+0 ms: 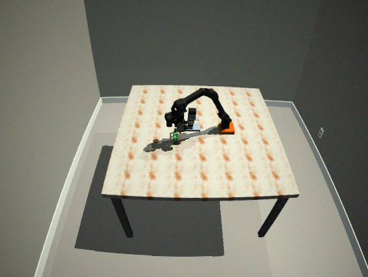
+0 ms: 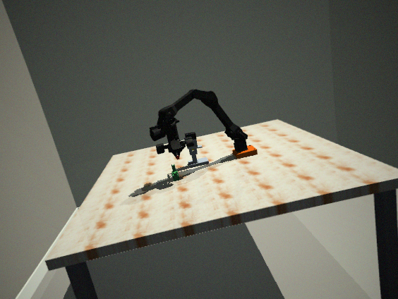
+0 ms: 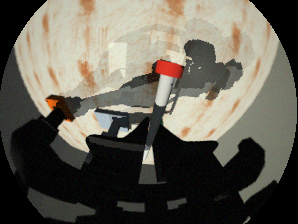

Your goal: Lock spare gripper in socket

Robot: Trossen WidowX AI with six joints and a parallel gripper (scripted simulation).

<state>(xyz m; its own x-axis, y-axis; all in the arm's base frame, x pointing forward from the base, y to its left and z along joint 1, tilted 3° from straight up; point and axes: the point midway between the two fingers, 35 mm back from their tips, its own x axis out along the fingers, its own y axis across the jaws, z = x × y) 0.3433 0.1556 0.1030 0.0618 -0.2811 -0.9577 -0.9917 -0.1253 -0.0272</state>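
My gripper tip is 120 mm to the left of the grey mount, 90 mm past it and 30 mm above it. The rest, counted from my gripper tip: green holder (60 mm below, 30 mm ahead, 10 mm to the left); spare gripper (120 mm to the right, 80 mm behind, 40 mm above).
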